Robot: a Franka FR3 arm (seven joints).
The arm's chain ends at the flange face. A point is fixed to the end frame.
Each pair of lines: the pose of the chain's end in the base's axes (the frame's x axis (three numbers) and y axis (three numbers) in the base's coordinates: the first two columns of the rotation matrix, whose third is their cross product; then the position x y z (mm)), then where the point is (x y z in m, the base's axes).
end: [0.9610 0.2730 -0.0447 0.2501 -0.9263 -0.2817 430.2 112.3 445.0]
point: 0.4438 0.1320 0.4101
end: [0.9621 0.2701 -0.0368 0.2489 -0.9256 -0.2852 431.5 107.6 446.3]
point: 0.4454 0.1274 0.4116
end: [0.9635 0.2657 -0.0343 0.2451 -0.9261 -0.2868 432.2 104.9 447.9]
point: 0.4462 0.1248 0.4132
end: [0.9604 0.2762 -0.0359 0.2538 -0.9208 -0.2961 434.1 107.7 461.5]
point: 0.4478 0.1280 0.4269
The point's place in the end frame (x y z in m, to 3 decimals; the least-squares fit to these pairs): 0.020 -0.005 0.037
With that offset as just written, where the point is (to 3 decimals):
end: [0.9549 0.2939 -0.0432 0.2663 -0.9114 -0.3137 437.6 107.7 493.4]
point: 0.450 0.129 0.459
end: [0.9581 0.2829 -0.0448 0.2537 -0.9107 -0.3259 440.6 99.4 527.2]
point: 0.454 0.121 0.493
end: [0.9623 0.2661 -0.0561 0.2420 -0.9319 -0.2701 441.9 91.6 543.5]
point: 0.455 0.111 0.508
